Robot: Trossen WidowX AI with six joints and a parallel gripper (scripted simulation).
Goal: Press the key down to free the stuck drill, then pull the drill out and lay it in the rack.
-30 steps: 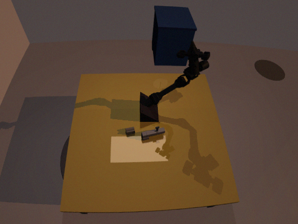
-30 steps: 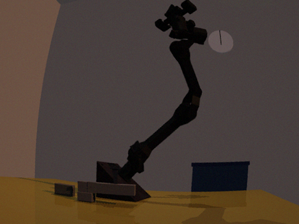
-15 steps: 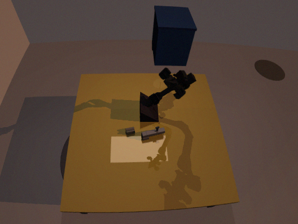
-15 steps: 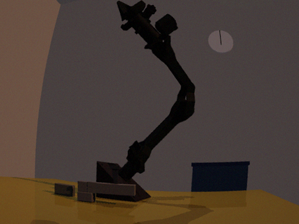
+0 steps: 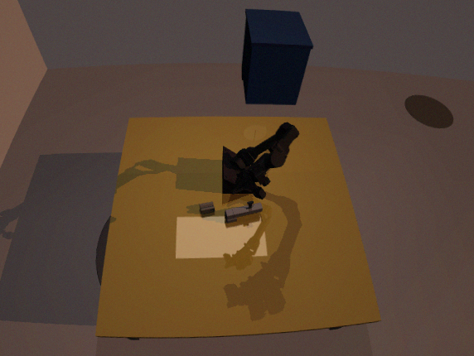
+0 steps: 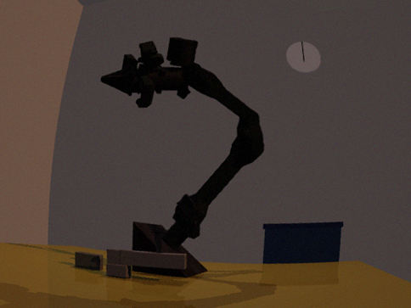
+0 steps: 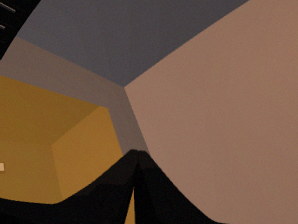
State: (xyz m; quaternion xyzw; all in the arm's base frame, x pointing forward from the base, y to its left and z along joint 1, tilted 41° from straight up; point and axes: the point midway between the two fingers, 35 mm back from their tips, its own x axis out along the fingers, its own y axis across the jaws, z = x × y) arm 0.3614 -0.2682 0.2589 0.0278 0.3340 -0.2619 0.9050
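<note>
Right now the dark key is 350 mm below my gripper tip, 140 mm behind it and 110 mm to the left of it. From my gripper tip the other things lie so: grey housing 400 mm below, 130 mm behind, 80 mm to the left; dark block 420 mm below, 170 mm behind, 100 mm to the right; drill stub 390 mm below, 130 mm behind, 60 mm to the left.
</note>
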